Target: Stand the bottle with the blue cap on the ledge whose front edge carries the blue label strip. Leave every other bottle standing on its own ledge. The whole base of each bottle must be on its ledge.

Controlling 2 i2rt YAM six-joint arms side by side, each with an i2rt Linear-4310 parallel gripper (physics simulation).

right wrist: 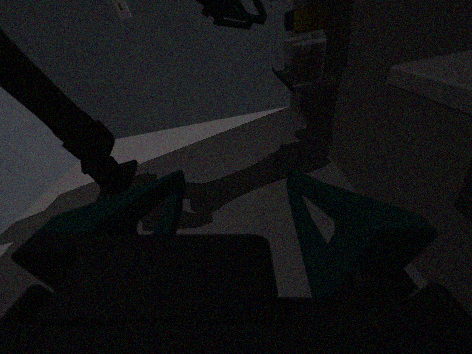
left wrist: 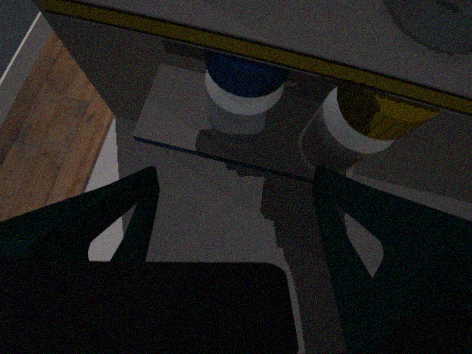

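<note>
My left gripper and my right gripper are both showing here, and I can see a blue-capped bottle as well.
</note>
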